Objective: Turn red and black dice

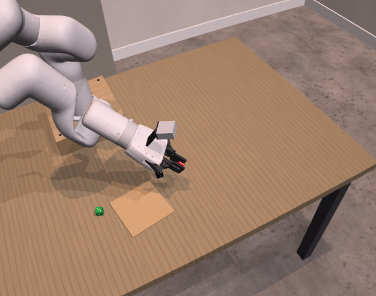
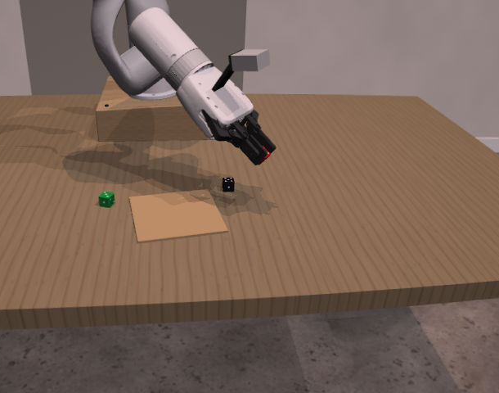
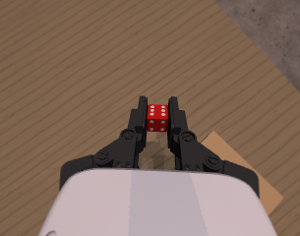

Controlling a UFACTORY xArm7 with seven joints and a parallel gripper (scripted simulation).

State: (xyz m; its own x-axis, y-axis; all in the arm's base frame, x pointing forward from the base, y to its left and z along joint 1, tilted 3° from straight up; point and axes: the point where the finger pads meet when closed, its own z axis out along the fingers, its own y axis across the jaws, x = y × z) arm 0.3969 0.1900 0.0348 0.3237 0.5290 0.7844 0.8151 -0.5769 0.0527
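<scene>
Now: hand 70 mm past the black die, 40 mm to the left of it and 100 mm above it. From my hand the other things lie so: red die 10 mm below; then tan mat 20 mm ahead, 130 mm to the right, 110 mm below; then green die 20 mm behind, 250 mm to the right, 100 mm below.
</scene>
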